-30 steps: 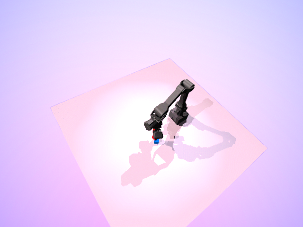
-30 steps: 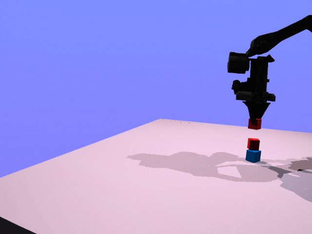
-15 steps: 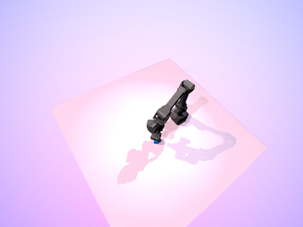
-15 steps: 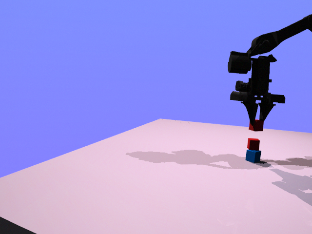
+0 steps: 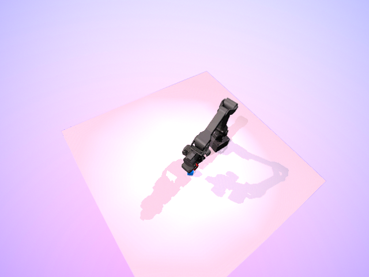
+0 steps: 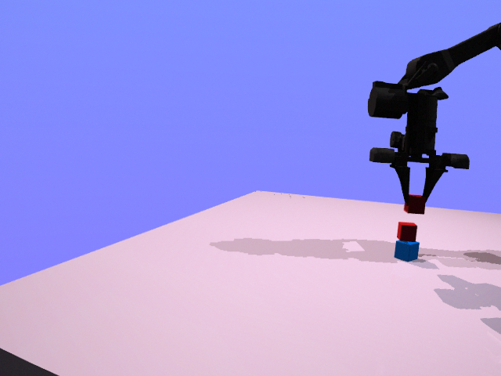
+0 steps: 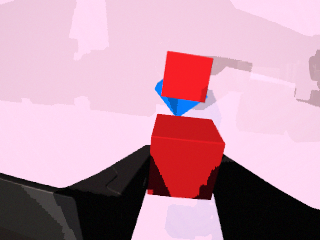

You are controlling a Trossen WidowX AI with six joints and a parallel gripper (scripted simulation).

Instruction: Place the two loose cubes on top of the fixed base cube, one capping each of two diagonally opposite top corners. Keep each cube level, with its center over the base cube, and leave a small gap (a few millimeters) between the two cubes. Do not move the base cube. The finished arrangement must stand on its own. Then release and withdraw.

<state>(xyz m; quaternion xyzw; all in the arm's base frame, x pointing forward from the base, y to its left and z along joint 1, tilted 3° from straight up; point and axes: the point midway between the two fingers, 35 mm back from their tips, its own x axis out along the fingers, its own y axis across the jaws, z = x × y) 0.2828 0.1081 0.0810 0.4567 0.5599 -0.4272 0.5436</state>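
Now: gripper tip 2 cm to the left of the blue base cube and 10 cm above it.
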